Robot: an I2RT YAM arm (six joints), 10 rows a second.
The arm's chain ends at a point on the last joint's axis. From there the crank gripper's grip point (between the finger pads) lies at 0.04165 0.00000 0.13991 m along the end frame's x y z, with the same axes.
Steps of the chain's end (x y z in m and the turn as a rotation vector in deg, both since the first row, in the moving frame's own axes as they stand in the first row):
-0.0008, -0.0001, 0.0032, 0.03, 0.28, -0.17
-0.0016, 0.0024, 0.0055, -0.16, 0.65, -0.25
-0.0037, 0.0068, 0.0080, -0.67, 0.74, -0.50
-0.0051, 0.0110, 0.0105, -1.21, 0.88, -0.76
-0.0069, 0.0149, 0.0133, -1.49, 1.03, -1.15
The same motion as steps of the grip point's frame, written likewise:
-0.0001, -0.0003, 0.0030, 0.03, 0.28, -0.17
0.0000, 0.0026, 0.0050, -0.16, 0.65, -0.25
-0.0019, 0.0081, 0.0074, -0.67, 0.74, -0.50
-0.0029, 0.0134, 0.0098, -1.21, 0.88, -0.76
-0.0044, 0.0177, 0.0125, -1.49, 1.03, -1.15

